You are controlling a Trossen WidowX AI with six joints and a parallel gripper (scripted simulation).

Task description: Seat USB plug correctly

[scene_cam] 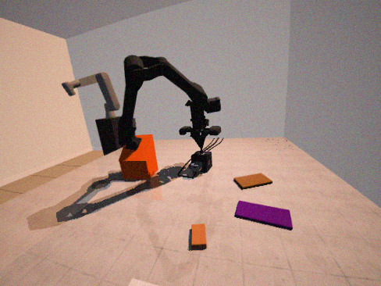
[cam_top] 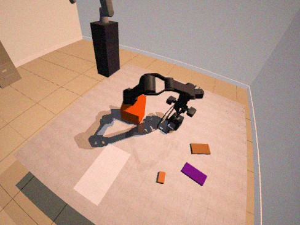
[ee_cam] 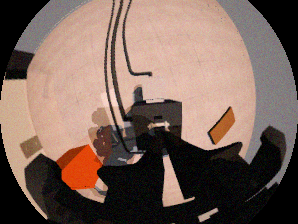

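Right now my gripper tip is 2 cm above the USB plug. Round my gripper tip: purple flat plate: 27 cm to the right, 24 cm ahead, 10 cm below; then orange flat plate: 22 cm ahead, 10 cm to the right, 10 cm below; then orange block: 38 cm to the right, 10 cm below, 9 cm ahead.
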